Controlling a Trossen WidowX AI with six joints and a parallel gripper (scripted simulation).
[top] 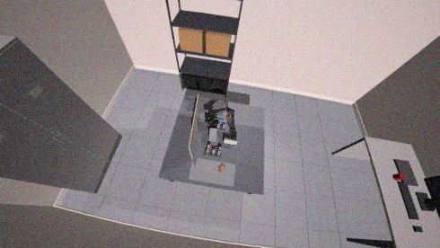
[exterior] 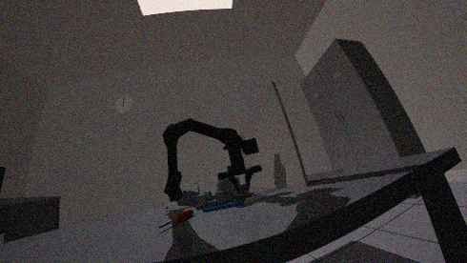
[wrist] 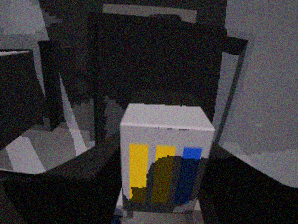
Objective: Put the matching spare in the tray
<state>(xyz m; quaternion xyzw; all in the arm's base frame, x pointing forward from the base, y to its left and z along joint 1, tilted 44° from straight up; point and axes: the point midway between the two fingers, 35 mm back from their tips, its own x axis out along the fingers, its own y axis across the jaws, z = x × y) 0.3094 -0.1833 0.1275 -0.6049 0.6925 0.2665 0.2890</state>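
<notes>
Now: gripper tip 2 cm below the spare. Round my gripper tip: tan object 18 cm behind, 62 cm to the left, 1 cm below; then upright panel 20 cm ahead, 18 cm to the left, 20 cm above.
</notes>
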